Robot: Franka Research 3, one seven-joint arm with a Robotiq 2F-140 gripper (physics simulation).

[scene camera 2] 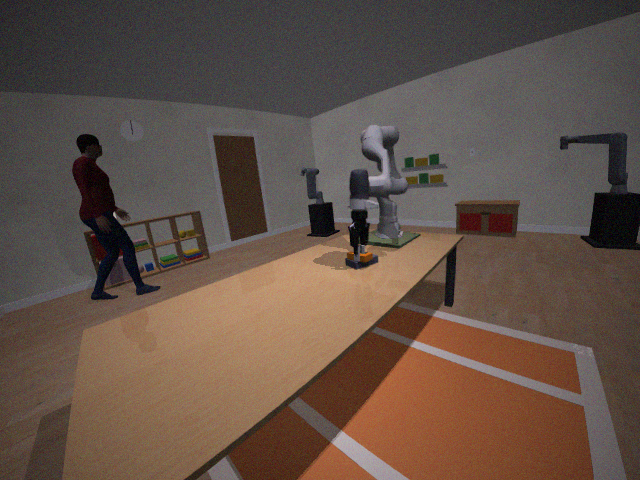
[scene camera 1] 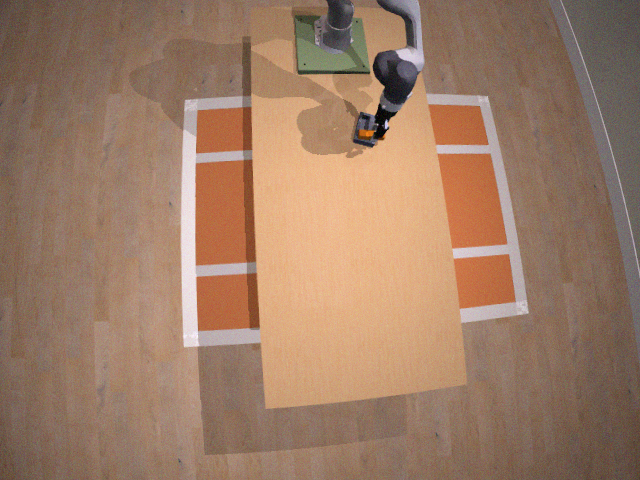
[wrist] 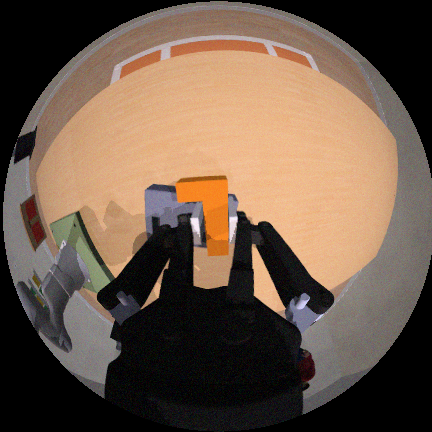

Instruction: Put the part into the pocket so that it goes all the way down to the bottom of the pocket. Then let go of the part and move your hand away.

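The part is an orange L-shaped piece (scene camera 1: pixel 366 133) (scene camera 2: pixel 366 256) (wrist: pixel 216 210). The dark blue-grey block with the pocket (scene camera 1: pixel 363 143) (scene camera 2: pixel 369 262) (wrist: pixel 159 200) lies on the table. My gripper (scene camera 1: pixel 381 131) (scene camera 2: pixel 360 252) (wrist: pixel 215 206) is shut on the long arm of the part, with one pale finger pad on each side. In the wrist view the part covers much of the block and its long arm reaches past the block's near edge. In scene camera 2 the part shows at the block's top; any small gap is too small to tell. The part and fingers hide much of the pocket.
The wooden table (scene camera 1: pixel 356 258) (scene camera 2: pixel 232 330) (wrist: pixel 280 125) carries the block. The arm's green base plate (scene camera 1: pixel 310 64) (scene camera 2: pixel 408 239) (wrist: pixel 65 225) is at the table's far end. A person (scene camera 2: pixel 95 191) stands left of the table, near a low shelf unit (scene camera 2: pixel 204 235).
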